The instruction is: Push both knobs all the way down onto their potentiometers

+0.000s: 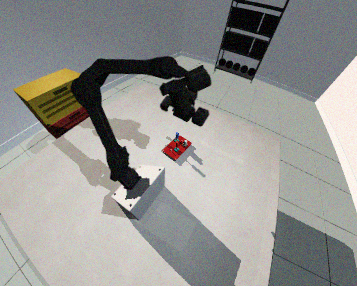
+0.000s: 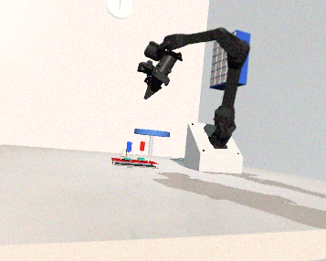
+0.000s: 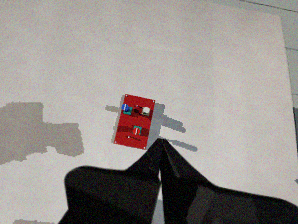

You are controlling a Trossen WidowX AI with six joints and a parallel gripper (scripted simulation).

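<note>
Now: the red knob 30 mm to the left of my gripper tip and 180 mm below it. Round my gripper tip: blue knob 60 mm ahead, 60 mm to the left, 180 mm below.
</note>
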